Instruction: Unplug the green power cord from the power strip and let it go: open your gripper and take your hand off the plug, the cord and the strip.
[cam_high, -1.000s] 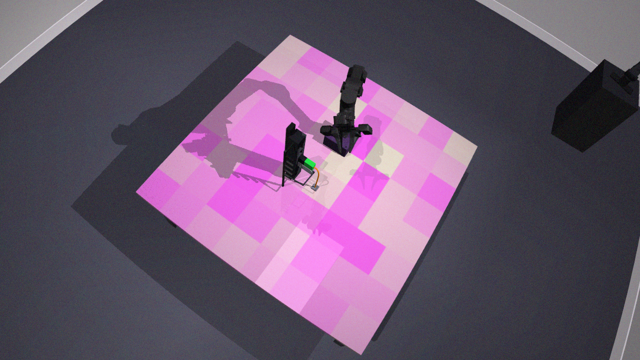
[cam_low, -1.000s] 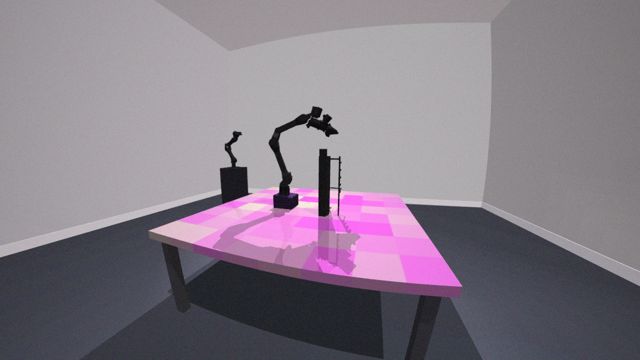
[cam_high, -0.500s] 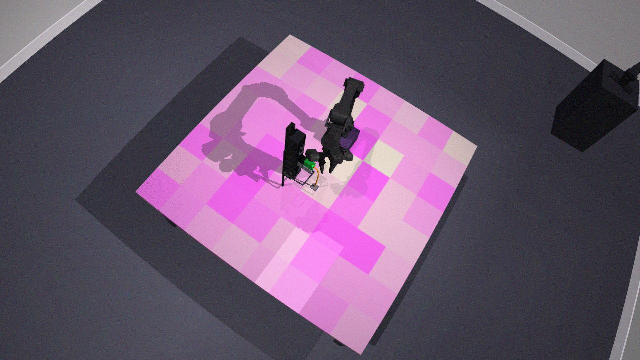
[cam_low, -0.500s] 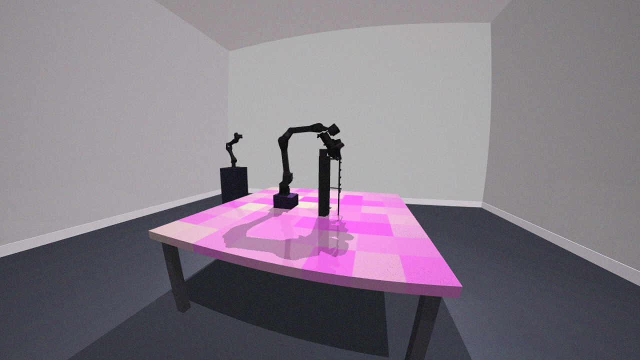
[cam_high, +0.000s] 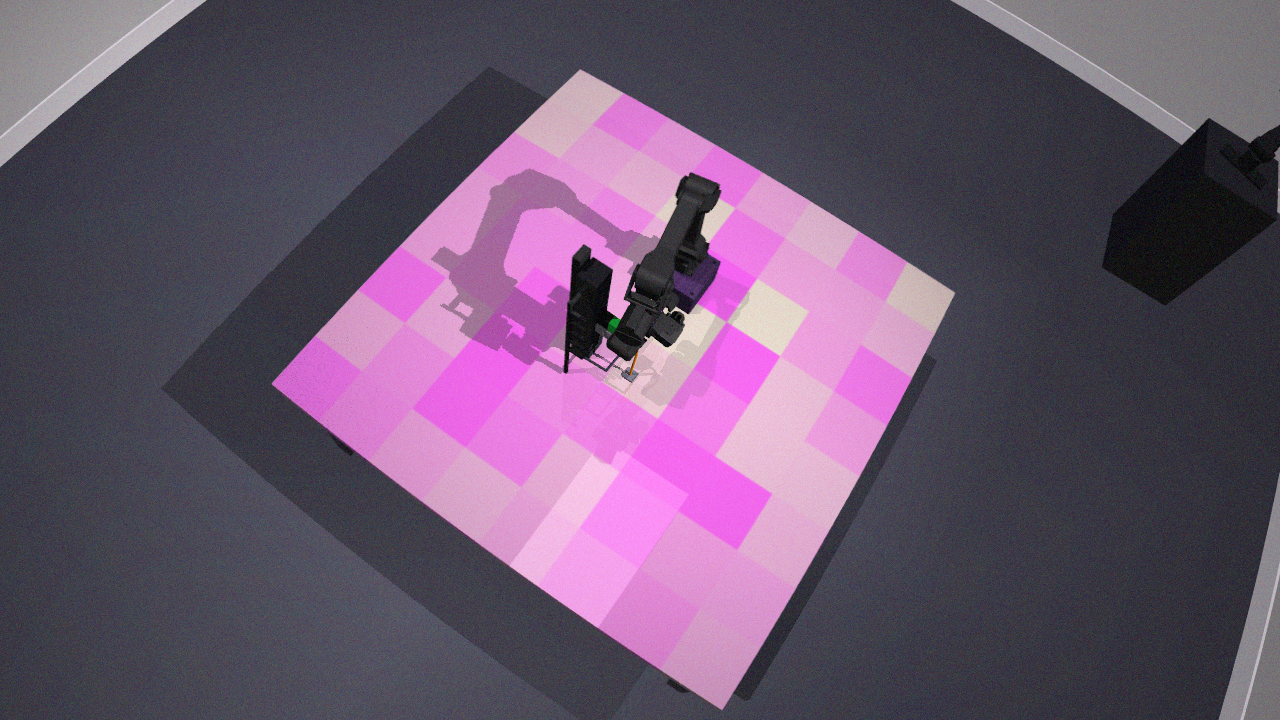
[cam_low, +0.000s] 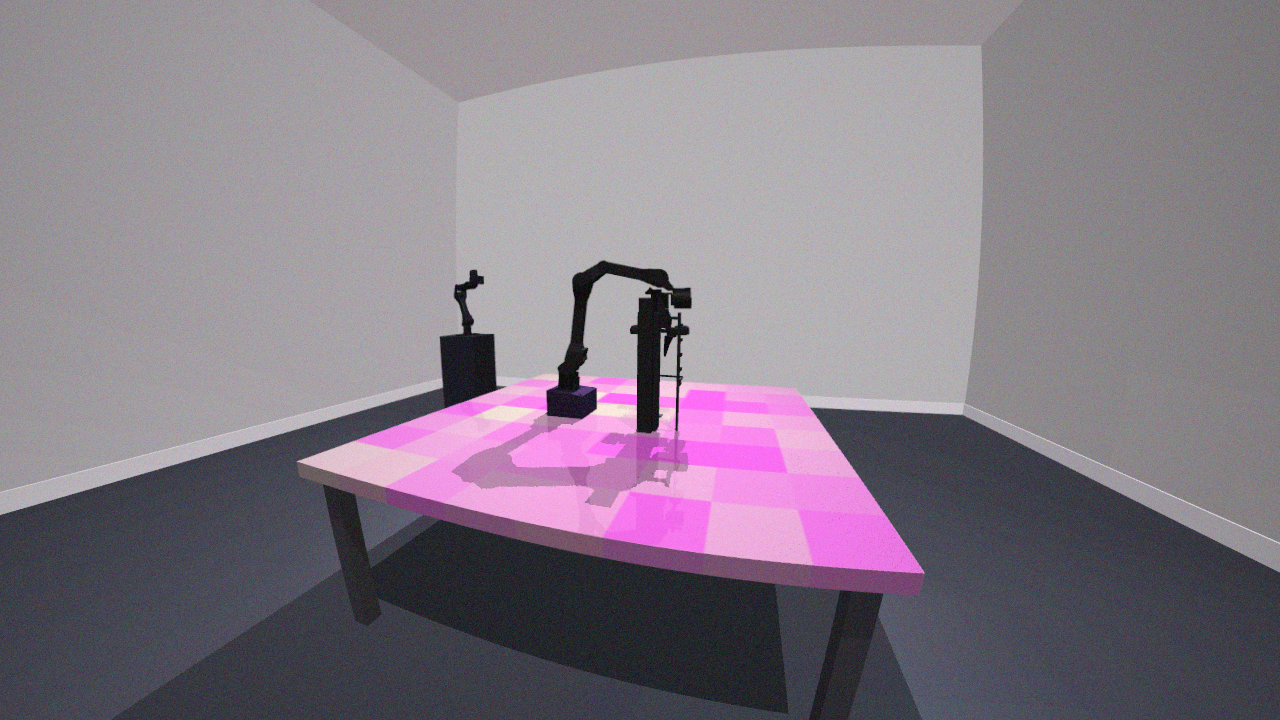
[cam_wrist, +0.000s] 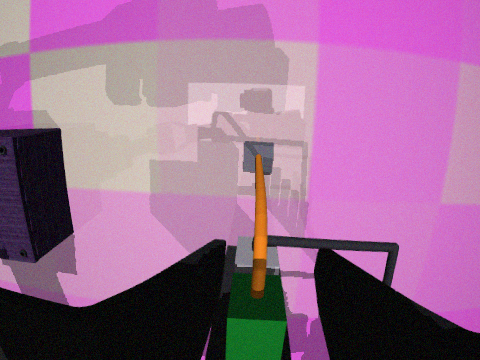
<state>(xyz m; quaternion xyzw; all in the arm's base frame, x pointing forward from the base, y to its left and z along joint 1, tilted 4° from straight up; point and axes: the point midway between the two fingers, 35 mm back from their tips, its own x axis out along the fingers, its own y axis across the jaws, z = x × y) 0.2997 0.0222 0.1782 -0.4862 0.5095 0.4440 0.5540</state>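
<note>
Right now the green plug is 1 cm behind my gripper tip, 7 cm to the right of it and 1 cm below it. Round my gripper tip: black power strip (2 cm behind, 14 cm to the right, 3 cm below).
</note>
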